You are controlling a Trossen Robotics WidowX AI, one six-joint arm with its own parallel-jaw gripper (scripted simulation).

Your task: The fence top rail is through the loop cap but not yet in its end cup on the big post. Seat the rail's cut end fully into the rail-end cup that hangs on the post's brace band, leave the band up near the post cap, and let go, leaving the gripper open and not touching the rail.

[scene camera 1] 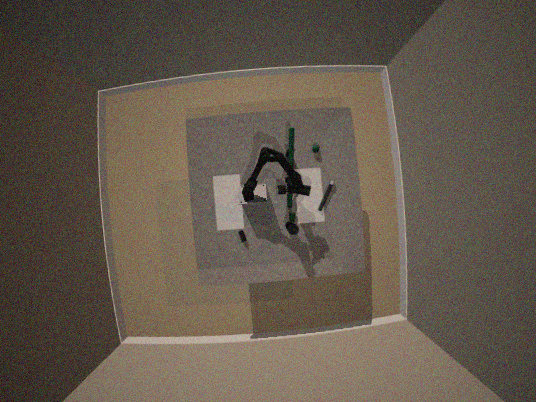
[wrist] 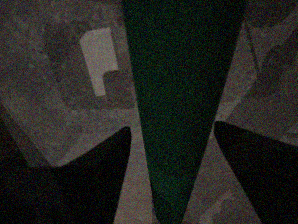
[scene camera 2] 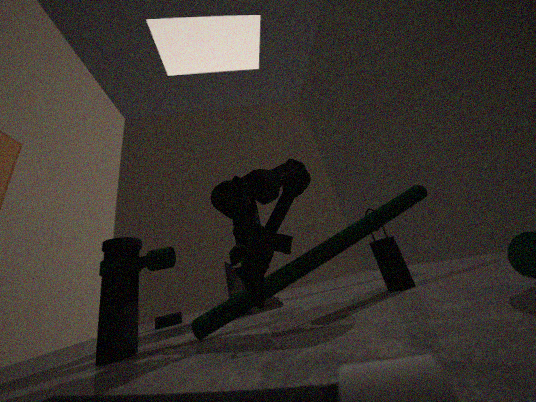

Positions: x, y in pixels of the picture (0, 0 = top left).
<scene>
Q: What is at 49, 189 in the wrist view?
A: My gripper.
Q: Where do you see a green top rail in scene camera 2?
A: At 308, 262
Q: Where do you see a dark post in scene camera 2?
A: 117, 330
</scene>
